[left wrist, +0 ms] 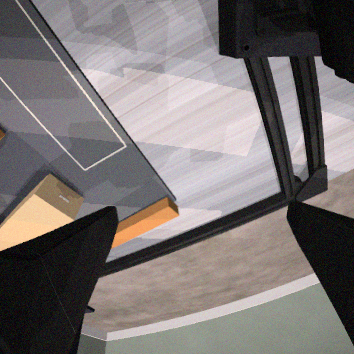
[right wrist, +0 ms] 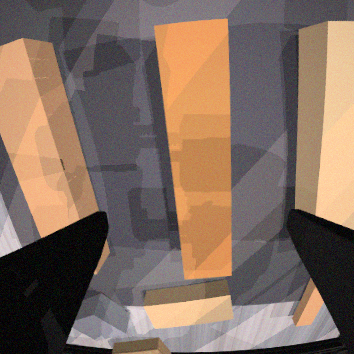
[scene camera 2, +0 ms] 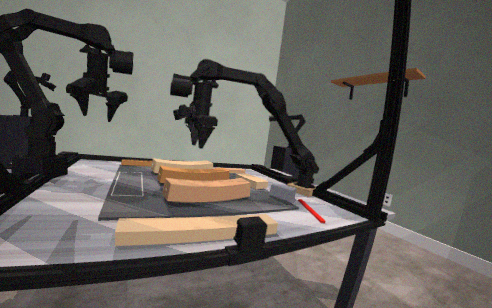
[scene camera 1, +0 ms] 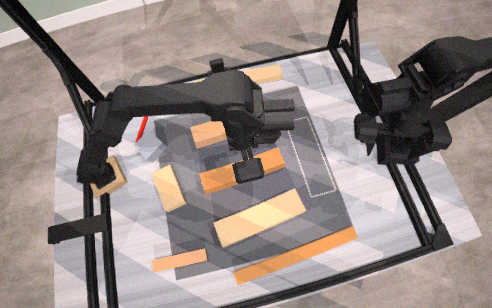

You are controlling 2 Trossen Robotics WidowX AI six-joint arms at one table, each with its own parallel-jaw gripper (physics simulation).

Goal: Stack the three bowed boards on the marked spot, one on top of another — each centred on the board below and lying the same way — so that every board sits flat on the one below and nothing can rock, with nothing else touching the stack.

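Places are measured from the left arm's base along level axes (x ahead, y left, z up), in metres.
Pixels of known places: left gripper, fingertip midpoint: [left wrist: 202,212] [scene camera 2: 97,118] [scene camera 1: 388,156]; right gripper, fingertip midpoint: [right wrist: 198,219] [scene camera 2: 197,146] [scene camera 1: 242,154]; left arm's base, link origin: [scene camera 2: 41,156] [scene camera 1: 401,143]; right arm's base, link origin: [scene camera 2: 303,185] [scene camera 1: 104,175].
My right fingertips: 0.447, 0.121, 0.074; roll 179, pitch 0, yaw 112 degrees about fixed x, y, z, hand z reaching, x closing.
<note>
Ahead of a thing's pixels: the offset from my right fingertips to its top centre, as dx, dy, dz. Level surfaces: height alone.
Three bowed boards lie apart on the dark mat: a peach board {+0.060, -0.130, -0.075} [scene camera 1: 206,136] [scene camera 2: 207,191] [right wrist: 30,115], an orange board {+0.002, +0.010, -0.074} [scene camera 1: 217,181] [scene camera 2: 195,174] [right wrist: 200,100] and a pale board {-0.064, +0.136, -0.075} [scene camera 1: 260,216] [scene camera 2: 182,165] [left wrist: 35,215] [right wrist: 337,125]. The marked spot, a white outline [scene camera 1: 323,193] [scene camera 2: 127,195] [left wrist: 105,158], has no board on it. My right gripper [scene camera 2: 198,145] [right wrist: 198,219] is open and empty, above the orange board, partly hiding it in scene camera 1. My left gripper [scene camera 2: 97,117] [left wrist: 202,212] is open and empty, high up and beyond the outline's side of the mat.
A pale plank {+0.067, -0.322, -0.108} [scene camera 1: 265,74] [scene camera 2: 195,231] lies beyond the mat {dz -0.126} [scene camera 1: 187,272]. A small pale block {+0.210, +0.087, -0.098} [scene camera 1: 169,188], a short peach strip {+0.135, +0.276, -0.110} [scene camera 1: 180,260], a long orange strip {-0.170, +0.218, -0.103} [scene camera 1: 295,255] [left wrist: 145,222], a grey block {+0.303, -0.035, -0.087} [scene camera 2: 282,192] and a red stick {+0.361, -0.138, -0.126} [scene camera 1: 142,129] [scene camera 2: 311,210] lie around the boards.
</note>
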